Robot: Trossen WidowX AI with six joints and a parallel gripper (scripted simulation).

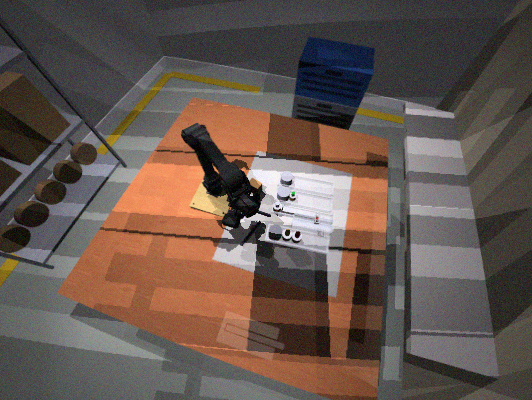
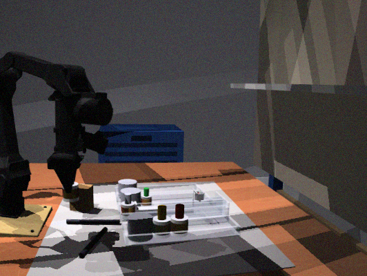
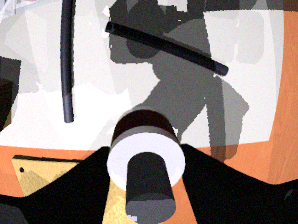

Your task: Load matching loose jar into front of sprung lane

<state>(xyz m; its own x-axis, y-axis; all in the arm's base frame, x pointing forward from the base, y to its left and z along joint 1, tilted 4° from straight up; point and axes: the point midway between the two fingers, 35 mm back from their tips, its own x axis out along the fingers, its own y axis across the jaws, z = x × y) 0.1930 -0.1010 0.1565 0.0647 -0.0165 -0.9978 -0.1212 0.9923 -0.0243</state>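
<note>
The brown block is 190 mm to the left of my gripper tip, 80 mm below it and 20 mm behind it. Also, from my gripper tip: clear lane rack 270 mm ahead, 140 mm to the left, 100 mm below.
</note>
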